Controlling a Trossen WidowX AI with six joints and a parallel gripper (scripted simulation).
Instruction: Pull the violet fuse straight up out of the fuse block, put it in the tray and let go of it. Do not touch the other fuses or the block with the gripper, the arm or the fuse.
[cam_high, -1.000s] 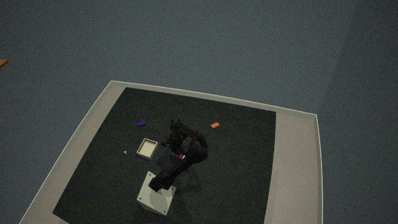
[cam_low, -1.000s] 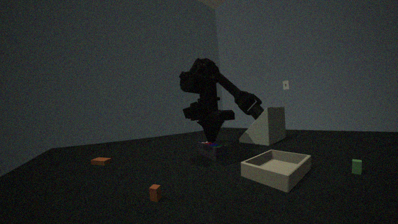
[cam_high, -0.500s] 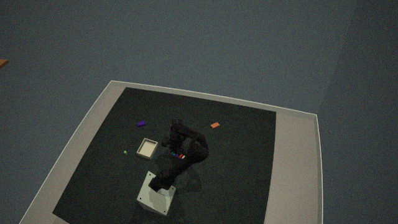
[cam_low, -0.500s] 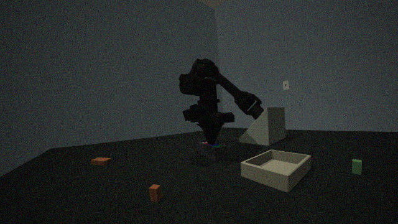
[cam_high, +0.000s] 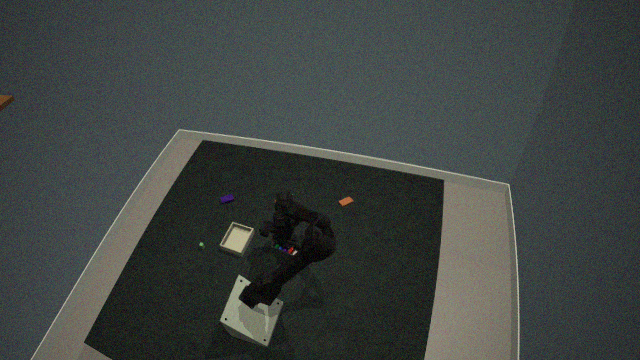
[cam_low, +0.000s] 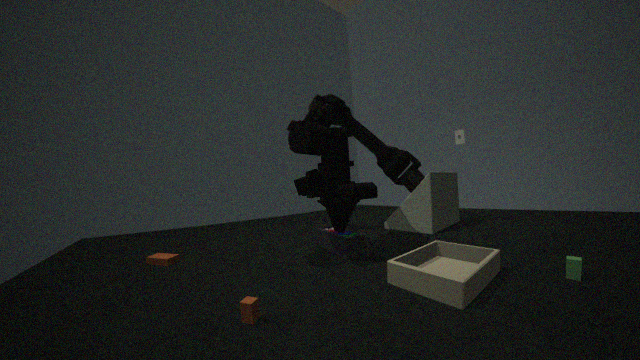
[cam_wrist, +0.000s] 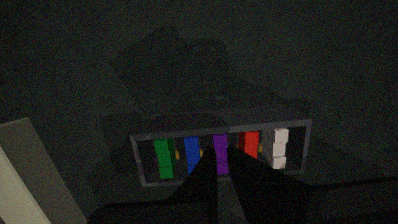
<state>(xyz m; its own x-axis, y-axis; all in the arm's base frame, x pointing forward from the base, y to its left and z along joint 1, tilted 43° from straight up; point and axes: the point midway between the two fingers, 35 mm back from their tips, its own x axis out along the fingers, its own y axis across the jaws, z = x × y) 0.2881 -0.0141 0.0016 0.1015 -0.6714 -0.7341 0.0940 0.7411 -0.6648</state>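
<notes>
Right now my gripper tip is 20 mm to the right of the blue fuse and 10 mm above it. Also, from my gripper tip: green fuse (40 mm to the left, 10 mm below); red fuse (20 mm to the right, 10 mm below); violet fuse (10 mm below).
</notes>
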